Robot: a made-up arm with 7 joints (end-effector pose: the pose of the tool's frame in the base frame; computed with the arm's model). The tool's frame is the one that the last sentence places. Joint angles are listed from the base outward.
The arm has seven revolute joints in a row. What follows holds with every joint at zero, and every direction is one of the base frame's. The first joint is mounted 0.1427 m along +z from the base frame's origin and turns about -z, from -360 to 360 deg. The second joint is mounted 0.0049 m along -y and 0.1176 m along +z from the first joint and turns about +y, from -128.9 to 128.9 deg. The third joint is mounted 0.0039 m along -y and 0.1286 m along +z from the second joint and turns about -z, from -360 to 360 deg. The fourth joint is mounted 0.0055 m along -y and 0.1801 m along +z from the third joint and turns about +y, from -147.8 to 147.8 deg. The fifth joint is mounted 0.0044 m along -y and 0.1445 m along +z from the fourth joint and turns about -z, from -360 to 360 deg. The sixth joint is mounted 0.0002 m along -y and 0.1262 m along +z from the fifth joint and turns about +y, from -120.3 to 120.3 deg. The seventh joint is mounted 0.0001 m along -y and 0.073 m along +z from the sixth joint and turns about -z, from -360 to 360 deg. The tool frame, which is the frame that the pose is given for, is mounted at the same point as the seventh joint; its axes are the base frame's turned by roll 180, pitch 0 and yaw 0 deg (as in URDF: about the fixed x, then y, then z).
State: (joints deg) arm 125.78 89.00 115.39 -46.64 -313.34 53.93 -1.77
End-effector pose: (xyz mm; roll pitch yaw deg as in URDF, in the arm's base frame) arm -165.7 -563.4 231.9 141.35 -47.77 121.67
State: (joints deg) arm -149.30 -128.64 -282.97 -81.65 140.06 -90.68 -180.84
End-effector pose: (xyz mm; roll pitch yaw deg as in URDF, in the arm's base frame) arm 130.4 -370.3 -8.5 -92.24 -16.13 58.54
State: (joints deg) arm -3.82 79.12 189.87 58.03 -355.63 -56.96 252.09
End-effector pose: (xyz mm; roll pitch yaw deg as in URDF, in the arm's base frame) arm 469.2 67.7 582.0 102.69 6.25 -88.27
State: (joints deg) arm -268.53 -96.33 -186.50 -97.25 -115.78 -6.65 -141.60
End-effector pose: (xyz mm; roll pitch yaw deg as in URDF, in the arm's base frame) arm 54.9 303.5 565.4 175.27 11.70 -15.13
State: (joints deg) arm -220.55 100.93 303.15 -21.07 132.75 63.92 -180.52
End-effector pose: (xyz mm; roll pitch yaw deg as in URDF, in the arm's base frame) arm -542.2 -244.8 184.5 -79.08 -6.82 -131.49
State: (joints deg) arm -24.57 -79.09 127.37 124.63 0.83 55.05 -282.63
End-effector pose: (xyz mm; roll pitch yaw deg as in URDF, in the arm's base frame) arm -23.3 -208.0 134.2 -74.85 39.44 124.49
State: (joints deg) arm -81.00 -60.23 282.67 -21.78 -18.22 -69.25 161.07
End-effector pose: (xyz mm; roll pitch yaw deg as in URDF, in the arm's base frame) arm 102.9 -511.8 532.7 -93.75 4.24 82.90
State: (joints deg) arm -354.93 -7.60 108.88 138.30 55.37 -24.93 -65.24
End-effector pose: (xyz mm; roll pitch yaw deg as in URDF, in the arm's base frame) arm -91.7 -231.1 320.4 -44.01 45.60 40.94
